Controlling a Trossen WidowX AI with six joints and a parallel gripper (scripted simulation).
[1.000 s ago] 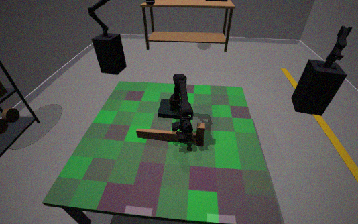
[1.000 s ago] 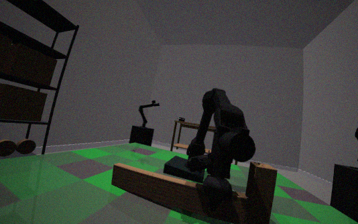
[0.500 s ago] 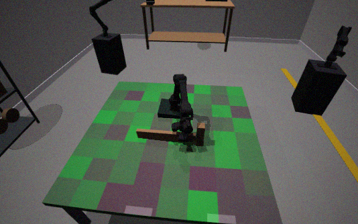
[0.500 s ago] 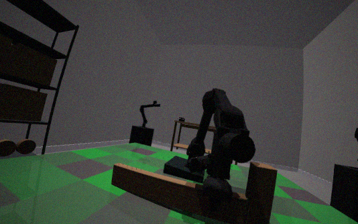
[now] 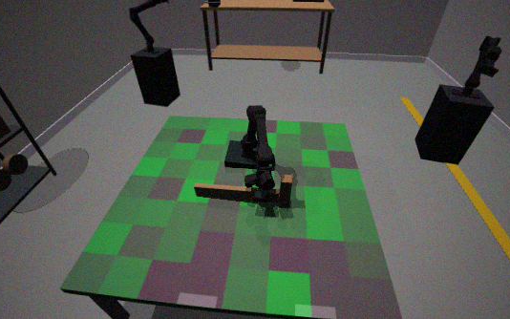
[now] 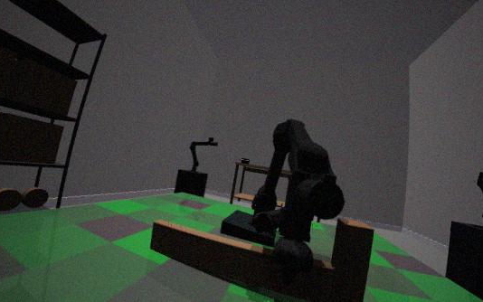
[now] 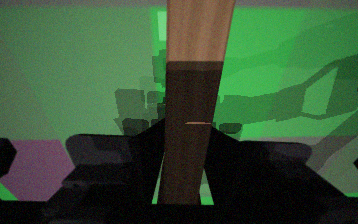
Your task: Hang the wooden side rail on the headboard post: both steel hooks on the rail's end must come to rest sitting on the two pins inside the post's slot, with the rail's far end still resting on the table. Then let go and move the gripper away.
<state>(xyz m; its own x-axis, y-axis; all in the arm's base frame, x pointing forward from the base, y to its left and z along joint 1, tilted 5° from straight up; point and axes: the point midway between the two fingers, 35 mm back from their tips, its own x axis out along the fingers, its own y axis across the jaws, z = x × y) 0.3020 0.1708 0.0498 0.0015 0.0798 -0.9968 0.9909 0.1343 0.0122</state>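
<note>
Right now my gripper tip is 2 cm past the headboard post, 10 cm to the right of it and 5 cm below it.
</note>
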